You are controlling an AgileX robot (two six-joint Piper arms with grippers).
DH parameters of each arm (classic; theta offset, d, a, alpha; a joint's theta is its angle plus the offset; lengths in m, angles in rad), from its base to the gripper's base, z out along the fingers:
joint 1: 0 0.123 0 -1.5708
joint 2: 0.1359 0 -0.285 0
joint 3: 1.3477 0 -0.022 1.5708
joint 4: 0 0.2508 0 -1.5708
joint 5: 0 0 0.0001 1.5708
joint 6: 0 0.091 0 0
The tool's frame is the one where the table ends.
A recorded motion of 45 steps. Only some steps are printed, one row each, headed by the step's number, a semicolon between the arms.
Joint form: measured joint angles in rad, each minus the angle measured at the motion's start. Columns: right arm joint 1, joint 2, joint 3, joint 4, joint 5, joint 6; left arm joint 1, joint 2, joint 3, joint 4, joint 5, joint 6.
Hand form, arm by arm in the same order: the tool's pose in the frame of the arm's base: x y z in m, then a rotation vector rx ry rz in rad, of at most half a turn. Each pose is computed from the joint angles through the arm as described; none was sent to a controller.
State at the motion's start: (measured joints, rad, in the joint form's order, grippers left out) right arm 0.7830 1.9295 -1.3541 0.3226 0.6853 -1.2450; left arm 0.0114 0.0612 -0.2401 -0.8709 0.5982 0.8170
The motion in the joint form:
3: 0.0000 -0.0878 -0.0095 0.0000 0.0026 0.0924; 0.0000 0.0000 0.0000 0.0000 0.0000 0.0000
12: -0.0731 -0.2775 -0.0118 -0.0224 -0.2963 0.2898; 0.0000 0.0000 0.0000 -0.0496 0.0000 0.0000
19: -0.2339 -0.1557 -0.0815 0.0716 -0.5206 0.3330; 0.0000 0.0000 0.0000 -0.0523 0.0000 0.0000
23: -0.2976 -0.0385 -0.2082 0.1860 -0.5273 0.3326; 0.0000 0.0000 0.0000 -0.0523 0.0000 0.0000
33: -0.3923 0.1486 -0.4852 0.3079 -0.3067 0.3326; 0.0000 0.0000 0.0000 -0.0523 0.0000 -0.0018
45: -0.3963 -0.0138 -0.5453 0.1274 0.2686 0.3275; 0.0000 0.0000 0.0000 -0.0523 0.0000 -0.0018
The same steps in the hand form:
3: 0.2685 0.2931 0.2320 -1.9890 1.6836 0.2241; 0.0383 -0.0388 0.2538 0.3537 1.6789 -0.3431
12: 0.2873 0.2604 0.3243 -1.4185 1.6051 0.1401; 0.0378 -0.0404 0.2558 0.3293 1.6656 -0.3921
19: 0.3609 0.2276 0.3151 -1.0430 1.6760 0.0795; 0.0378 -0.0405 0.2559 0.3280 1.6649 -0.3948
23: 0.4023 0.2201 0.3065 -0.8894 1.7370 0.1252; 0.0378 -0.0405 0.2559 0.3280 1.6649 -0.3948
33: 0.4562 0.2094 0.2952 -0.8317 1.8538 0.2699; 0.0378 -0.0405 0.2559 0.3265 1.6653 -0.3962
45: 0.3931 0.1950 0.3524 -1.3040 1.9618 0.3102; 0.0378 -0.0405 0.2559 0.3265 1.6653 -0.3962

